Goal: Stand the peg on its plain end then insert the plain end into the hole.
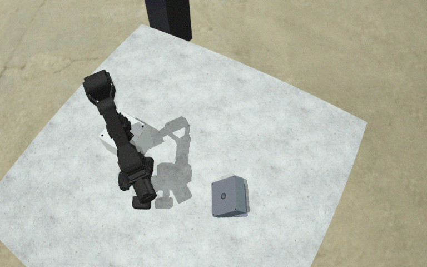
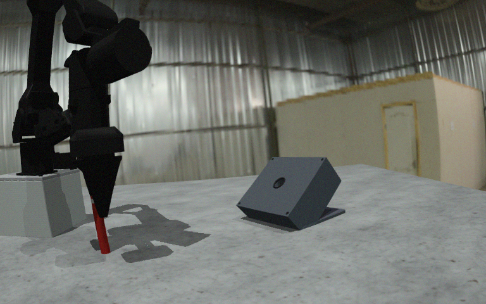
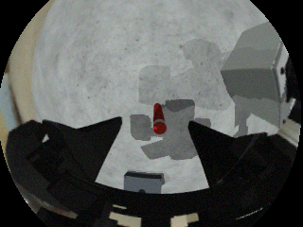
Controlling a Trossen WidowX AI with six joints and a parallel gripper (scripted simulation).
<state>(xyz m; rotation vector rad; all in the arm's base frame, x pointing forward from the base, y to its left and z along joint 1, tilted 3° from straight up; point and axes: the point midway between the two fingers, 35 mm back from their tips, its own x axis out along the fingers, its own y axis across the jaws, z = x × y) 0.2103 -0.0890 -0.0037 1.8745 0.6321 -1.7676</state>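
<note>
Now: gripper tip right at the red peg. From my gripper tip the other things lie so: grey sloped panel (240 mm ahead, 170 mm to the left, 20 mm below); then thin foot plate (260 mm ahead, 180 mm to the left, 60 mm below).
</note>
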